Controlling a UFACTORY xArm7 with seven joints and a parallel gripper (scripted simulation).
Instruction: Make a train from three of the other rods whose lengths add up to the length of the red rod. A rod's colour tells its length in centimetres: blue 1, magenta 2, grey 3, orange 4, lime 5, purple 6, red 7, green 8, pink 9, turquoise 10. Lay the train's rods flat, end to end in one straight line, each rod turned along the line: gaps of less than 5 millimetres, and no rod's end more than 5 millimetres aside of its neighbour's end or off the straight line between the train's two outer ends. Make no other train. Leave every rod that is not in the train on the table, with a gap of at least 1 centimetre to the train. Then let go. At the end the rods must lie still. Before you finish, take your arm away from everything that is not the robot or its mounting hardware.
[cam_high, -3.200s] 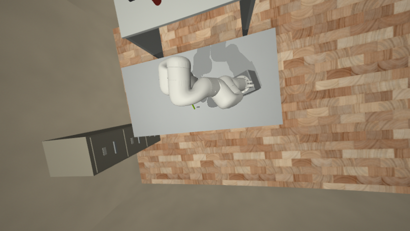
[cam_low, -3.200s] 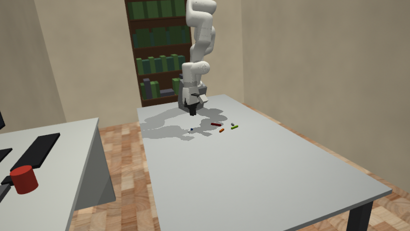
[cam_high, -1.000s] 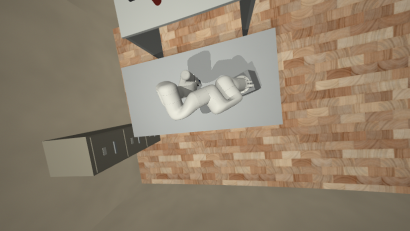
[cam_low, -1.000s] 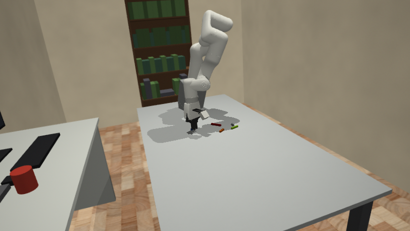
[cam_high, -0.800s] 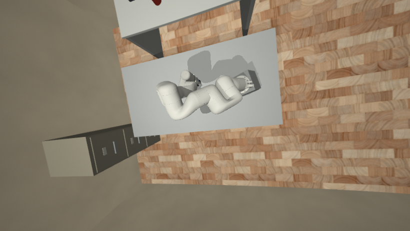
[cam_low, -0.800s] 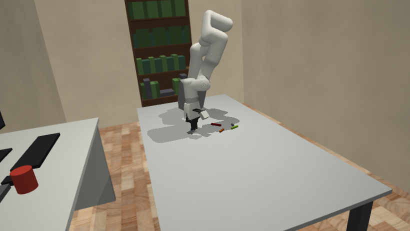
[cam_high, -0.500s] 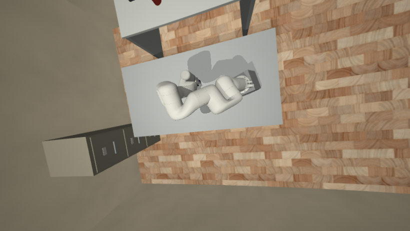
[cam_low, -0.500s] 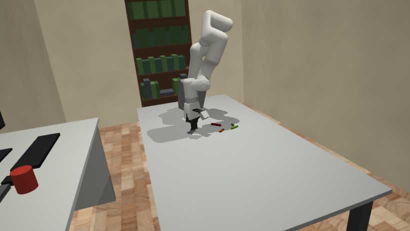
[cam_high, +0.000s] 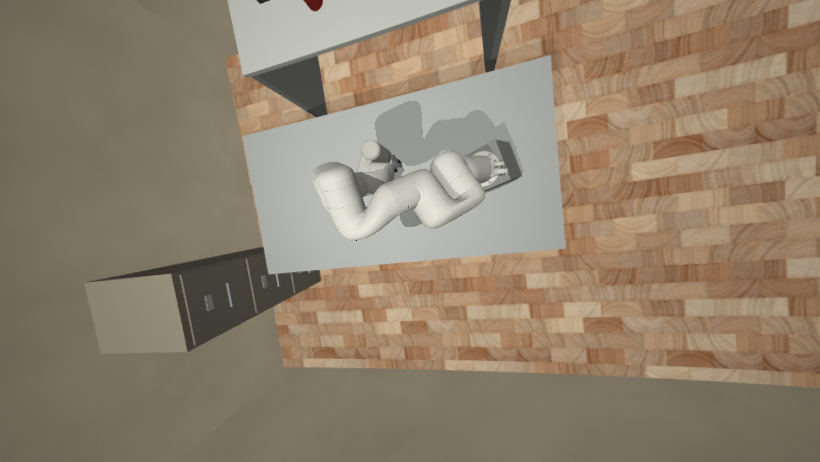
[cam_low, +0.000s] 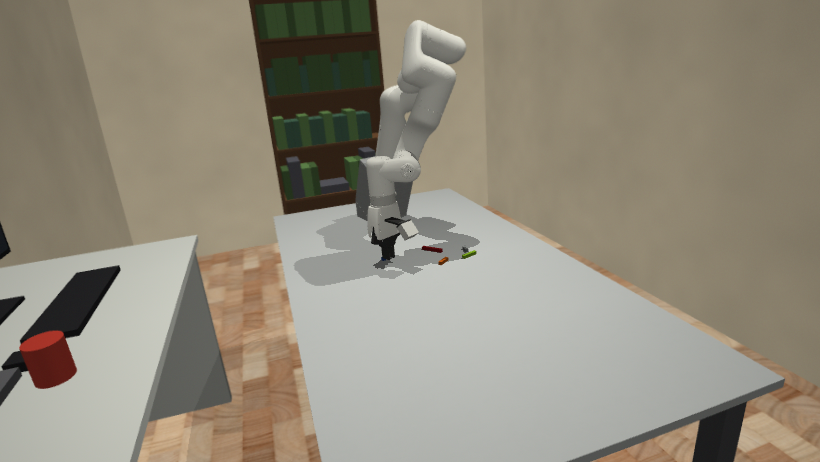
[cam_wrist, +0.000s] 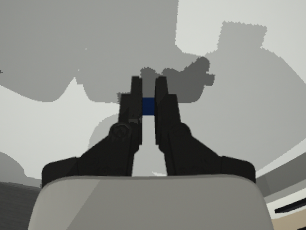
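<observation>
My hand is 40 mm short of the lime rod, 240 mm to the right of it and 30 mm above it. Also, from my hand: grey rod: 10 mm behind, 240 mm to the left, 30 mm below; orange rod: 60 mm ahead, 160 mm to the left, 30 mm below; red rod: 40 mm behind, 140 mm to the left, 30 mm below.
</observation>
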